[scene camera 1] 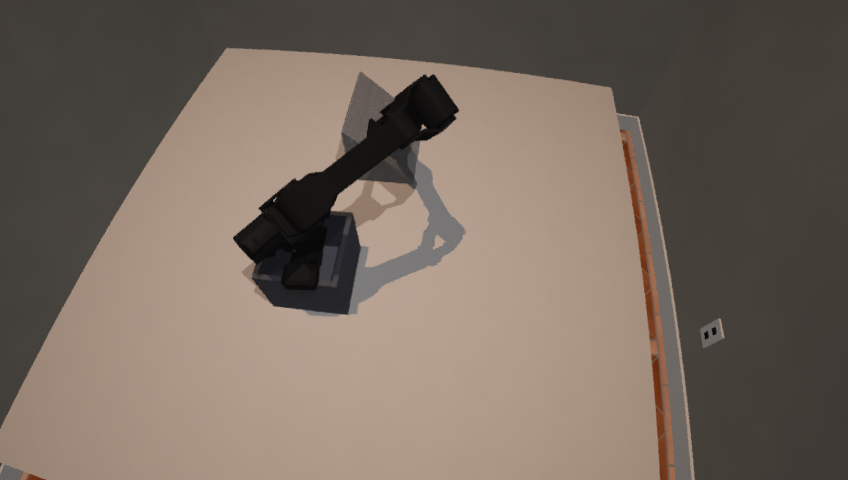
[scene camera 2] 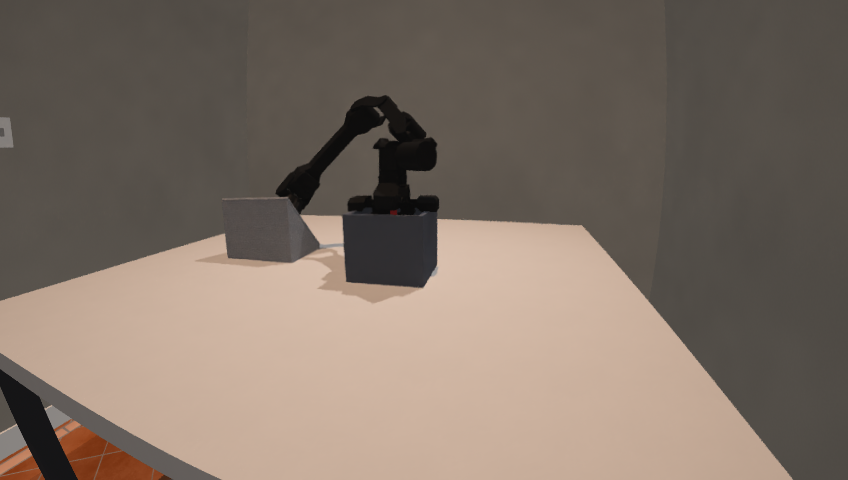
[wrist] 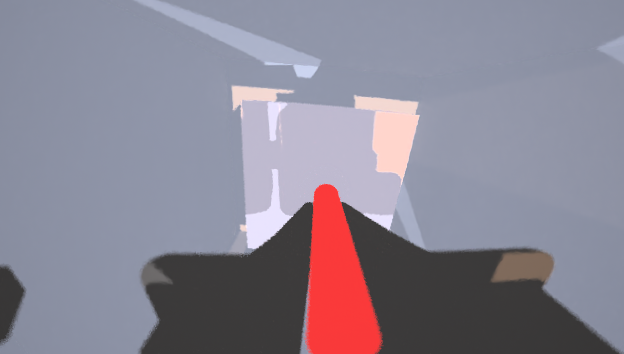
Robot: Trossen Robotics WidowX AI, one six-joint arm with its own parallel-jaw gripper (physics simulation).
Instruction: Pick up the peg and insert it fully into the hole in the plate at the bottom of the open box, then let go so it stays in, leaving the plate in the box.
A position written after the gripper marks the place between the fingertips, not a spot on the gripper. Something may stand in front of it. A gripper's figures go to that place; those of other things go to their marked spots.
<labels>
The gripper (wrist: 324, 209) is 0.11 m from the lens. A dark box (wrist: 128, 140) is 0.09 m from the lens.
</labels>
